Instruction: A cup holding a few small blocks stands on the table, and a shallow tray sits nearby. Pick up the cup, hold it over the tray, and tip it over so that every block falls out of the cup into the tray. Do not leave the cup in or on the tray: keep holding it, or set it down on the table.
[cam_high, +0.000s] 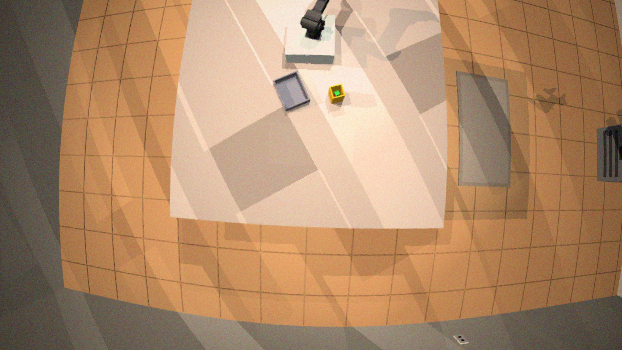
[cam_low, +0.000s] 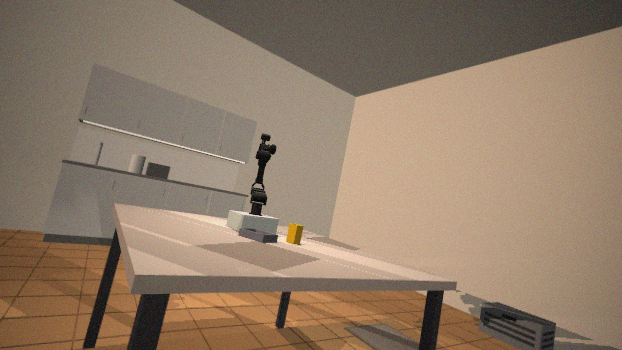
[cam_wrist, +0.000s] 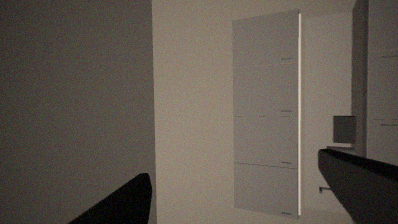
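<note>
Now: gripper tip 670 mm short of the green block, 530 mm above it and 120 mm to the right of it. The rest, counted from my gripper tip: yellow square cup 670 mm ahead, 550 mm below, 120 mm to the left; then red block 670 mm ahead, 550 mm below, 120 mm to the left.
</note>
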